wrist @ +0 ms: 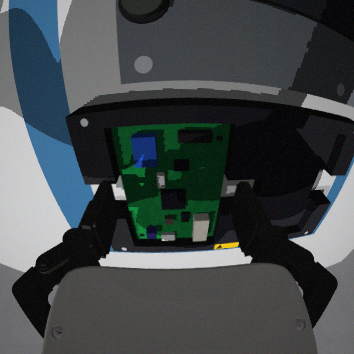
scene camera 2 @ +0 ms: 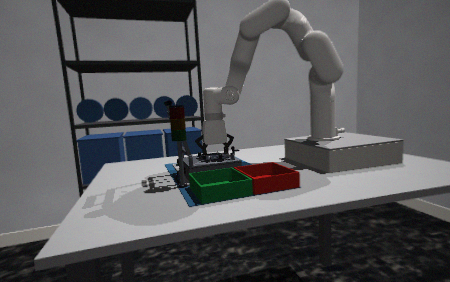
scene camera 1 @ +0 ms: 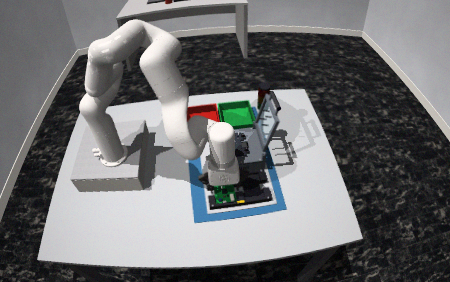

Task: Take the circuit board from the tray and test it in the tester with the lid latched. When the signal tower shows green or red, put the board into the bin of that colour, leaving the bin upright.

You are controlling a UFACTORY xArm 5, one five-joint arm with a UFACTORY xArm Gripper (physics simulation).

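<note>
The green circuit board lies flat in the left slot of the black tray. My gripper is open and empty, its fingers low at the board's left and right sides. In scene camera 1, the wrist hides part of the fingers. The grey tester stands behind the tray, with its lid raised. The signal tower looks unlit. The green bin and red bin stand upright, side by side.
The raised lid stands at the tester's right edge in scene camera 1, near the tower. A blue mat lies around the tray. The tray's right slot is empty. The arm's grey base block is on the table's left in scene camera 1.
</note>
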